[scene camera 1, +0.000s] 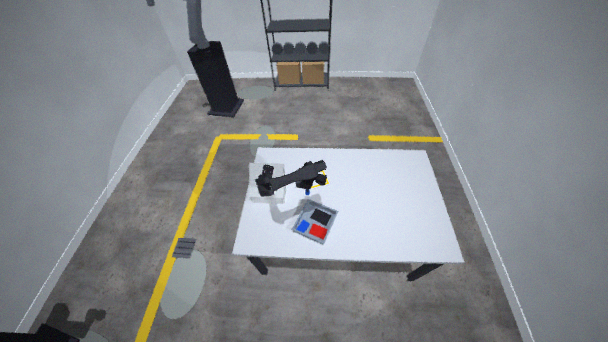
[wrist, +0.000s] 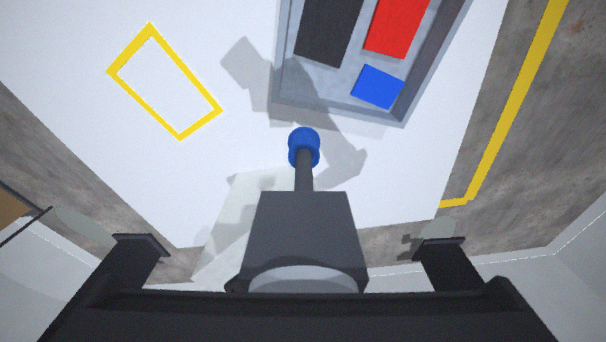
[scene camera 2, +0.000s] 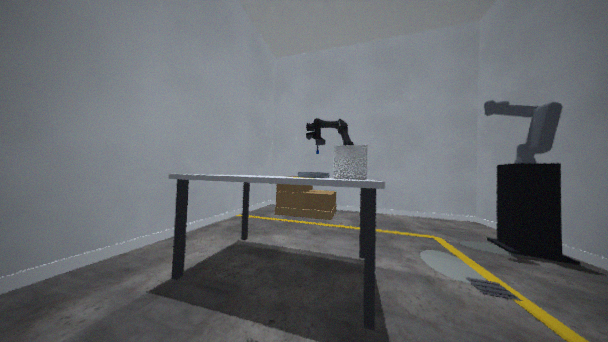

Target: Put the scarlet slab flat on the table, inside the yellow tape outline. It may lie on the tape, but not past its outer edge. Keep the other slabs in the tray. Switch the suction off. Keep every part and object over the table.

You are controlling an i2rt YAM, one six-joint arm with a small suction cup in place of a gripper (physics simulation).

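Frame: origin at the arm's base, x back, y up, z left, level; millimetres.
Seen in the pictures: hand at its tool point: [scene camera 1: 307, 193] [wrist: 303, 141] [scene camera 2: 317, 153]; arm's base at its link origin: [scene camera 2: 350, 156].
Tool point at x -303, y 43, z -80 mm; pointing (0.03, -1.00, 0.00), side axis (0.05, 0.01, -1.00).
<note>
Pixels of each thing's top centre, then the offset from my tool point to it. "pt": a spot on its surface instead.
- scarlet slab at its top centre: [wrist: 399, 16] [scene camera 1: 318, 230] dy -205, dx -96, dz -148 mm
- grey tray at its top centre: [wrist: 365, 41] [scene camera 1: 315, 219] [scene camera 2: 313, 172] dy -168, dx -67, dz -91 mm
- black slab at its top centre: [wrist: 329, 19] [scene camera 1: 320, 216] dy -206, dx -95, dz -43 mm
- smaller blue slab at its top centre: [wrist: 378, 88] [scene camera 1: 303, 226] dy -206, dx +9, dz -136 mm
- yellow tape outline at a spot on its surface: [wrist: 201, 79] pt dy -218, dx -21, dz +187 mm
The scarlet slab [scene camera 1: 318, 231] [wrist: 396, 27] lies in the grey tray [scene camera 1: 316, 242] [wrist: 337, 111], beside a black slab [scene camera 1: 321, 216] [wrist: 328, 30] and a smaller blue slab [scene camera 1: 303, 226] [wrist: 378, 87]. The yellow tape outline [wrist: 201, 79] is on the white table apart from the tray, with no slab in it; in scene camera 1 the arm hides part of the outline [scene camera 1: 320, 186]. My blue suction cup [scene camera 1: 307, 192] [scene camera 2: 317, 151] [wrist: 304, 145] is open, with nothing on it. It hangs well above the table; in the wrist view it shows between the outline and the tray.
The arm's pale base block [scene camera 1: 275, 198] [scene camera 2: 350, 162] stands at one end of the white table [scene camera 1: 385, 215] [scene camera 2: 225, 178]. A shelf rack [scene camera 1: 299, 25] and a larger grey robot arm on a black pedestal [scene camera 1: 212, 75] [scene camera 2: 528, 207] stand on the floor away from the table.
</note>
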